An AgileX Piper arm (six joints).
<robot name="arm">
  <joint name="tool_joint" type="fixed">
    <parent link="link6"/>
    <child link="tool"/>
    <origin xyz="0 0 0" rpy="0 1.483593 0"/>
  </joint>
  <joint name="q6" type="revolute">
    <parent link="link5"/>
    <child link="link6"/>
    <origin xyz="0.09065 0 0.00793"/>
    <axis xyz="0.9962 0 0.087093"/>
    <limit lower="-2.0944" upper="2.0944"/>
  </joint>
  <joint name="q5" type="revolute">
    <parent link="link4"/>
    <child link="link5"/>
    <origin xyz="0 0 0"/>
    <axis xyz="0 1 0"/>
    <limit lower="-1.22" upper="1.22"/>
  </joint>
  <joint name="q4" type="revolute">
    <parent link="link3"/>
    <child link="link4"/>
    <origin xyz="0.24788 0 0.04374"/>
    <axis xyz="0.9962 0 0.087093"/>
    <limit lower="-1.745" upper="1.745"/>
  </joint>
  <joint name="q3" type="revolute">
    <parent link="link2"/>
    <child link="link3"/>
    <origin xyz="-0.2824 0 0.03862"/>
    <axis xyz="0 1 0"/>
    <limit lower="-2.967" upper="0"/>
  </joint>
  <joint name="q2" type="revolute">
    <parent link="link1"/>
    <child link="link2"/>
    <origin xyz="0 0 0"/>
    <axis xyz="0 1 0"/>
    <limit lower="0" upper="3.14"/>
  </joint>
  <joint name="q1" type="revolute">
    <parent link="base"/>
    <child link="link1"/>
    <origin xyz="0 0 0.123"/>
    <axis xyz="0 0 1"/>
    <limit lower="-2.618" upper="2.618"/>
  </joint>
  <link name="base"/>
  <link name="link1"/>
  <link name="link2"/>
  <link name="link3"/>
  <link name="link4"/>
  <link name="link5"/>
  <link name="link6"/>
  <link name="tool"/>
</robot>
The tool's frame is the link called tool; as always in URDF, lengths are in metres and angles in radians.
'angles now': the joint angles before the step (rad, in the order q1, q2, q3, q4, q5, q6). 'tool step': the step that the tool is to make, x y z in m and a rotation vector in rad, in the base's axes. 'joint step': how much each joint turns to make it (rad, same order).
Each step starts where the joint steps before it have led.
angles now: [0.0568, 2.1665, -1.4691, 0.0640, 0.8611, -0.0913]
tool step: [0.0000, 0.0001, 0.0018, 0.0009, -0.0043, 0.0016]
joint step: [0.0001, -0.0043, 0.0000, 0.0011, 0.0001, -0.0022]
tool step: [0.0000, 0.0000, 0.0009, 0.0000, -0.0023, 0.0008]
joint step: [0.0000, -0.0022, 0.0001, -0.0001, -0.0001, -0.0008]
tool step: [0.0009, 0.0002, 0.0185, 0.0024, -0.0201, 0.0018]
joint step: [0.0000, -0.0338, -0.0204, 0.0000, 0.0340, 0.0001]
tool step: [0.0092, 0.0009, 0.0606, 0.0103, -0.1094, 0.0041]
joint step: [-0.0001, -0.0788, -0.1136, 0.0019, 0.0828, -0.0002]
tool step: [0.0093, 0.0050, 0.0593, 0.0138, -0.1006, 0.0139]
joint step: [0.0084, -0.0329, -0.1744, 0.0059, 0.1064, 0.0002]
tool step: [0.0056, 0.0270, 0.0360, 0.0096, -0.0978, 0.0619]
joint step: [0.0594, 0.0014, -0.1320, 0.0002, 0.0325, -0.0002]
